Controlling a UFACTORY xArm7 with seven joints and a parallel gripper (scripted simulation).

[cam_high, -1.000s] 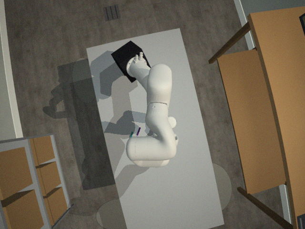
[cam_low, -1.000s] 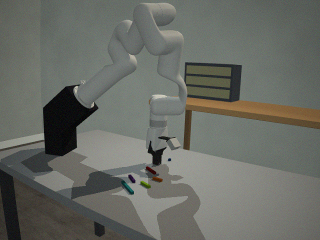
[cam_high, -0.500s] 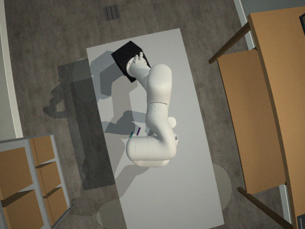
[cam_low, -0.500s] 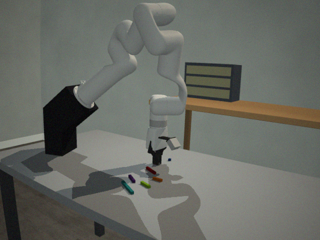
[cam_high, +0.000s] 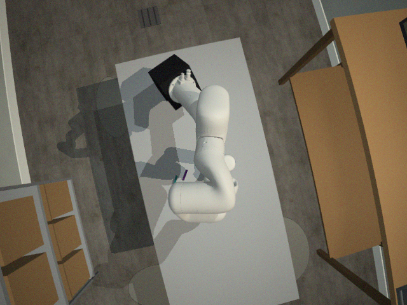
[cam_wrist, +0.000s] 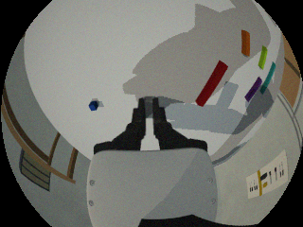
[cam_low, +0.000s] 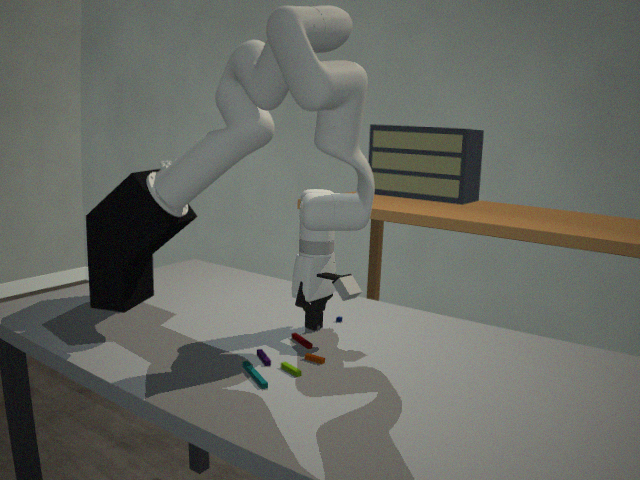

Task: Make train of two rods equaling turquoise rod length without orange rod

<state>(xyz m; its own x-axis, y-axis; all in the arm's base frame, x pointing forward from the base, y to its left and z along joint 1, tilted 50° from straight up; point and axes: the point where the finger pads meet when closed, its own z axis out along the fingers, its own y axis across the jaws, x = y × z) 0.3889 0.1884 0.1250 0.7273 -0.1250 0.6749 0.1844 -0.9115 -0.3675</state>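
Right now the grey rod is 20 mm below my hand. From my hand the other things lie so: red rod: 70 mm to the right, 60 mm ahead, 20 mm below; orange rod: 150 mm ahead, 100 mm to the right, 20 mm below; blue rod: 80 mm to the left, 20 mm below, 10 mm behind.
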